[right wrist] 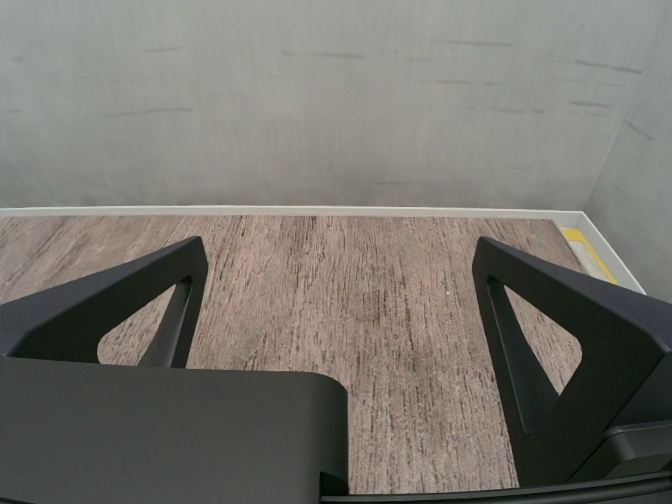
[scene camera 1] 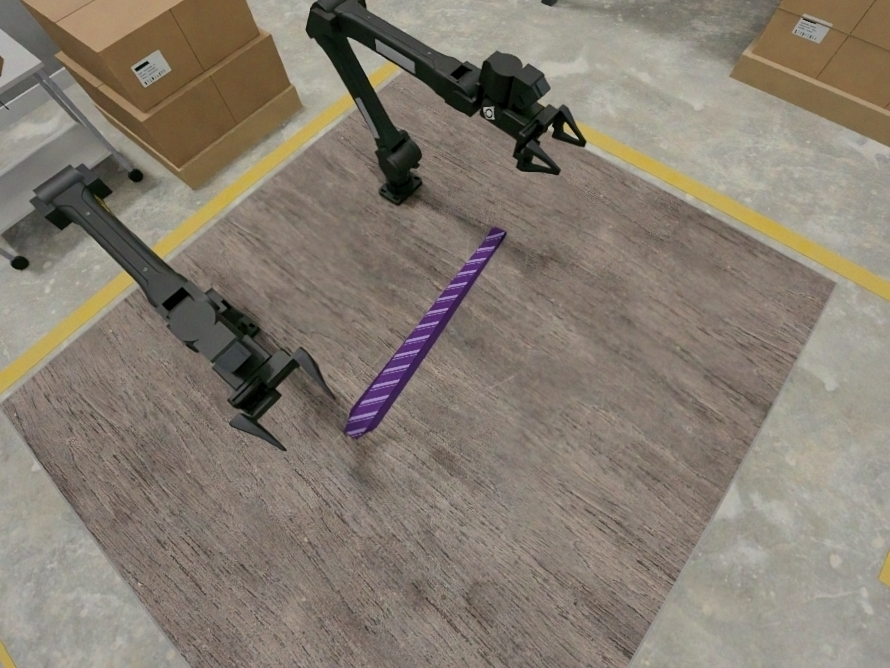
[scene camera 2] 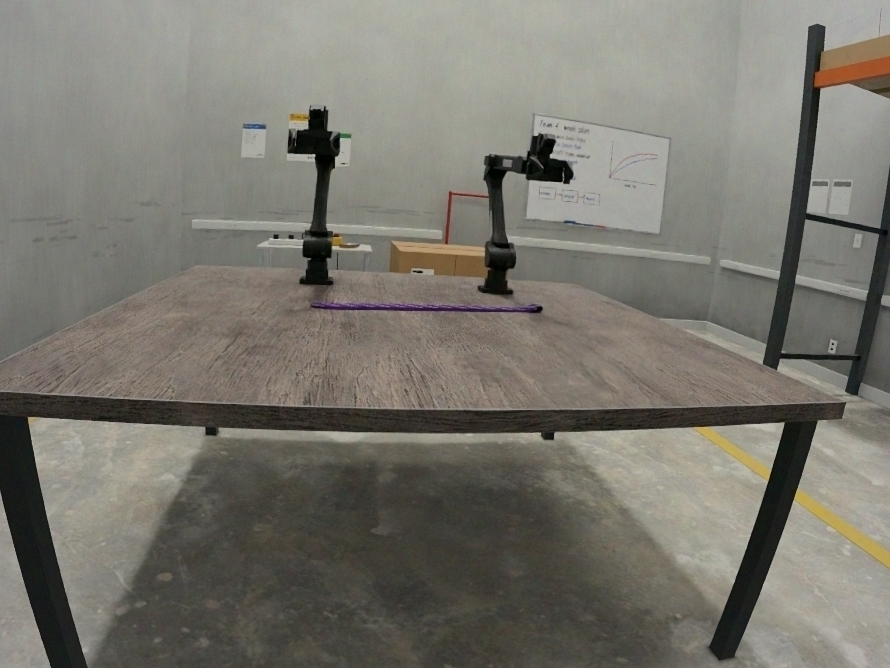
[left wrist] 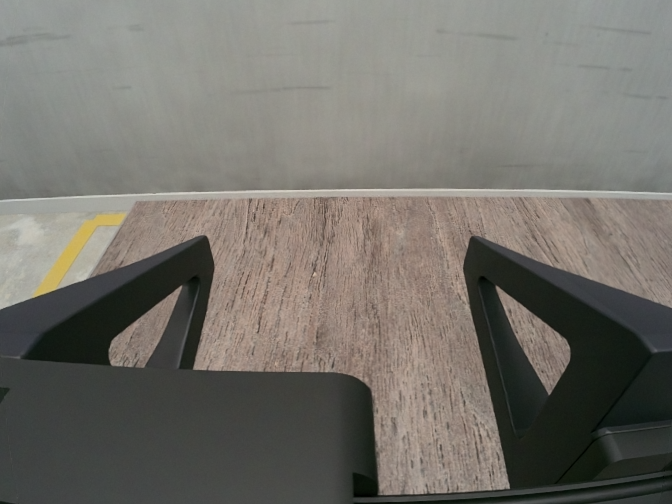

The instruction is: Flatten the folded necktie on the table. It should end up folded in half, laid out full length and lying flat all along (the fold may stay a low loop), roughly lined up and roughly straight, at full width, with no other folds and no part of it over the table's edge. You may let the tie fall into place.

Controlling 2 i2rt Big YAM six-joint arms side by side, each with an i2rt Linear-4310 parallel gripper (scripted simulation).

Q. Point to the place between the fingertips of the right gripper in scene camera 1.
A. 310, 423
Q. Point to a purple striped necktie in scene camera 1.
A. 367, 413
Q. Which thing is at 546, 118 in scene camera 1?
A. The left gripper.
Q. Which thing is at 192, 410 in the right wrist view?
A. The right gripper.
